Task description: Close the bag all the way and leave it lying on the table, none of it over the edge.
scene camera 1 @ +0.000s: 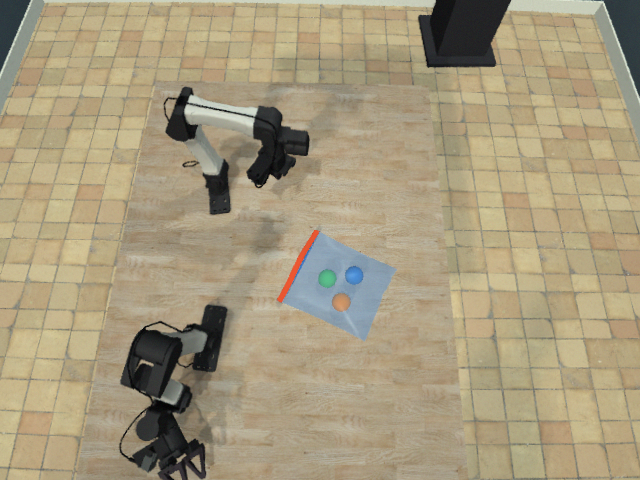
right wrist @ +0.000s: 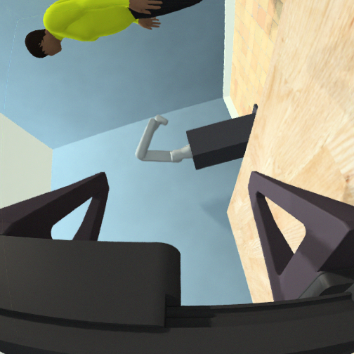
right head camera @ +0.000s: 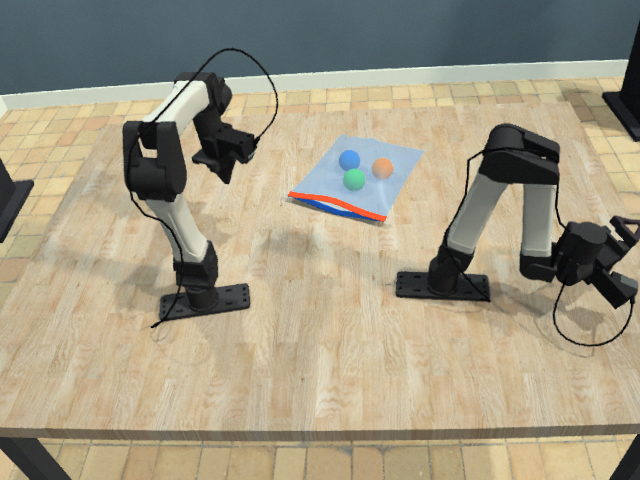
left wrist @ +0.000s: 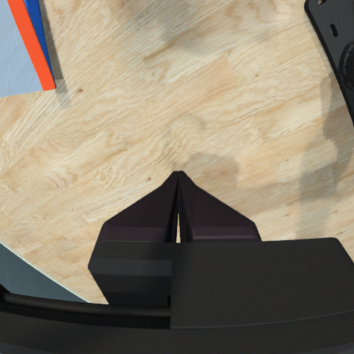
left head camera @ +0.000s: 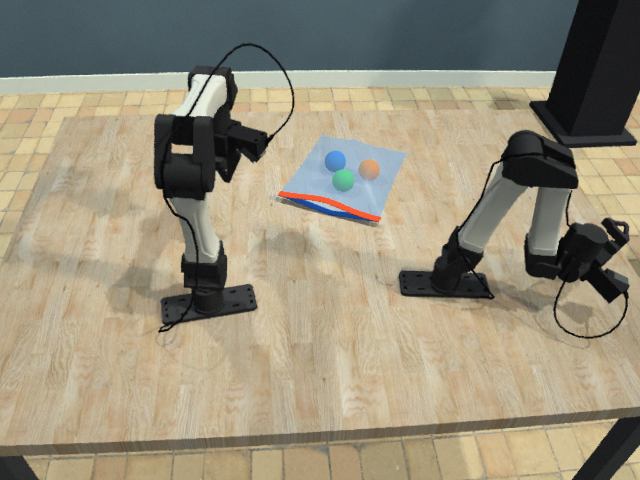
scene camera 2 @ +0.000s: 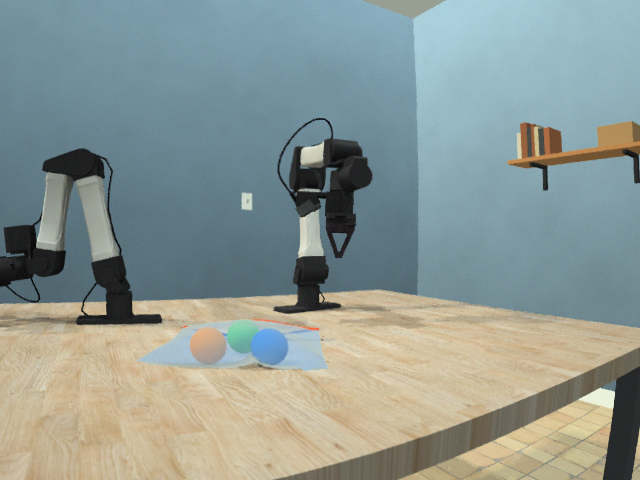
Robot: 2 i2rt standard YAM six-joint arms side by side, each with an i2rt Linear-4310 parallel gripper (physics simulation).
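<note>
The clear bluish bag [left head camera: 390, 180] [right head camera: 405, 178] [scene camera 1: 372, 289] [scene camera 2: 165, 352] [left wrist: 12, 70] lies flat on the table, inside its edges, with a blue ball [left head camera: 334, 161], a green ball [left head camera: 342, 180] and an orange ball [left head camera: 369, 169] inside. At its mouth the red strip [left head camera: 330, 199] [scene camera 1: 298, 266] [left wrist: 33, 50] bows up, apart from the blue strip [left head camera: 330, 210] [right head camera: 330, 208]. A lens-shaped gap shows mid-mouth; the strips come together toward the ends. My left gripper [scene camera 2: 338, 255] [left wrist: 178, 178] is shut and empty, raised beside the bag, off its mouth's left corner. My right gripper [right wrist: 177, 179] is open and empty, far from the bag.
The left arm's base [left head camera: 208, 303] and the right arm's base [left head camera: 444, 284] stand on the wooden table [left head camera: 310, 361]. A black pillar [left head camera: 591, 67] stands beyond the table. The right wrist view shows a person in a yellow top [right wrist: 90, 20] and a grey arm on a dark block [right wrist: 222, 142].
</note>
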